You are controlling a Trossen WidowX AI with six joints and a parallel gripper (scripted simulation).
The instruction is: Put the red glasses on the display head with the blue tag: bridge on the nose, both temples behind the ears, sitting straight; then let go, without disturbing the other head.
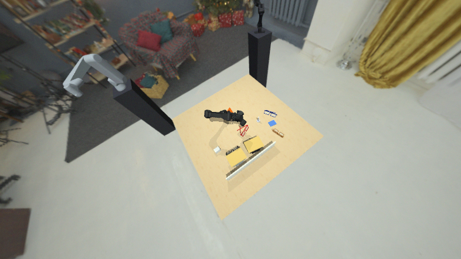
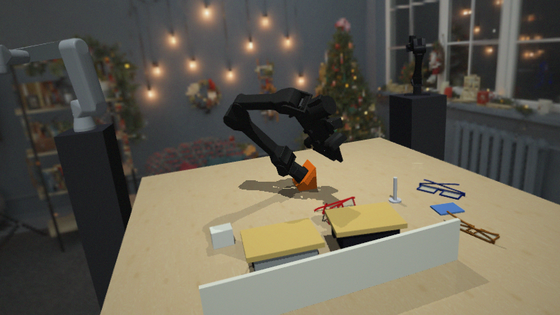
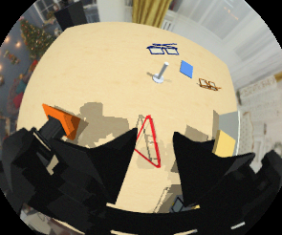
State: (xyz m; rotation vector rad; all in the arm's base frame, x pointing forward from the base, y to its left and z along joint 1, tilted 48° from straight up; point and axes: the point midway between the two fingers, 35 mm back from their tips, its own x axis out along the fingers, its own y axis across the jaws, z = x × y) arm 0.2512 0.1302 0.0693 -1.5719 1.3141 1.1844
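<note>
Right now my gripper tip is 20 mm short of the grey post, 190 mm to the right of it and 140 mm above it. From my gripper tip the other things lie so: blue tag: 140 mm ahead, 300 mm to the left, 170 mm below; white wall panel: 370 mm ahead, 150 mm to the right, 110 mm below; dark display head: 230 mm ahead, 40 mm to the right, 110 mm below.
</note>
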